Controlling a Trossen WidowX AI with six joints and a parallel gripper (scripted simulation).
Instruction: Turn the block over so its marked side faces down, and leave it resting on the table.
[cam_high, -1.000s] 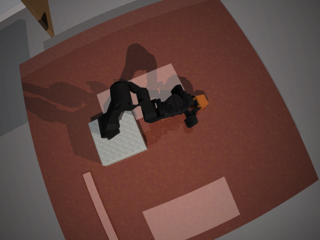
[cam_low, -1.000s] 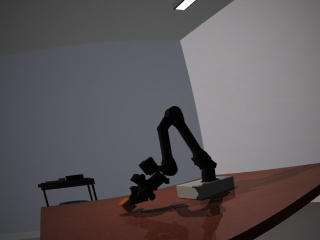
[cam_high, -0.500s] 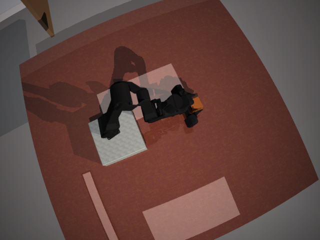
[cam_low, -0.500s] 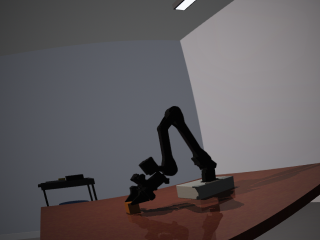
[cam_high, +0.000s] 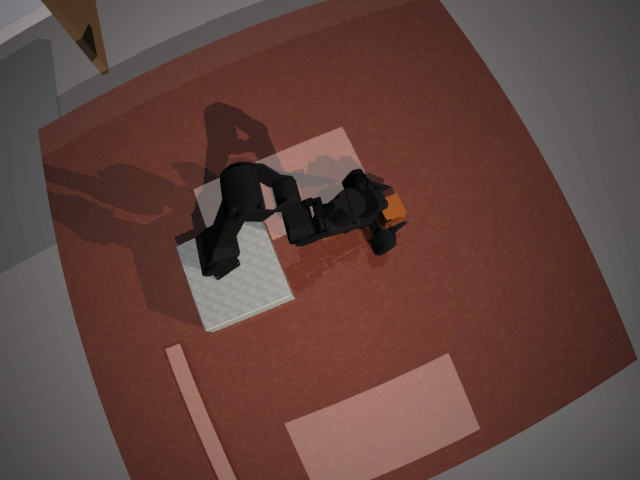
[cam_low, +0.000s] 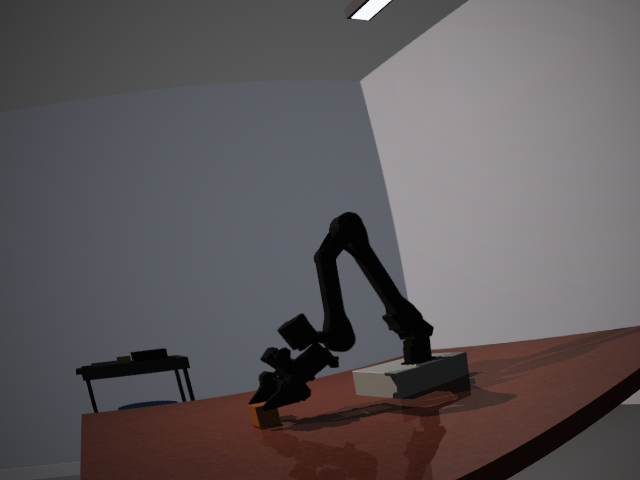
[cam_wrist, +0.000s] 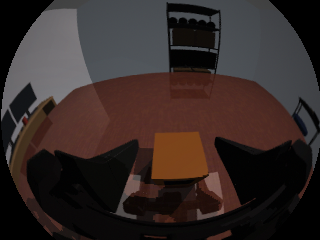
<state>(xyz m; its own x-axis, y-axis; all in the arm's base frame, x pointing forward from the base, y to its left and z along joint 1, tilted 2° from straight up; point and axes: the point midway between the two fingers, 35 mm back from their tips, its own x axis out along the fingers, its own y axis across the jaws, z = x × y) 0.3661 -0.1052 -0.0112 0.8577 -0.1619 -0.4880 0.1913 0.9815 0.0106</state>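
Now: the orange block 3 cm behind my gripper tip, 1 cm to the left of it and 2 cm below it.
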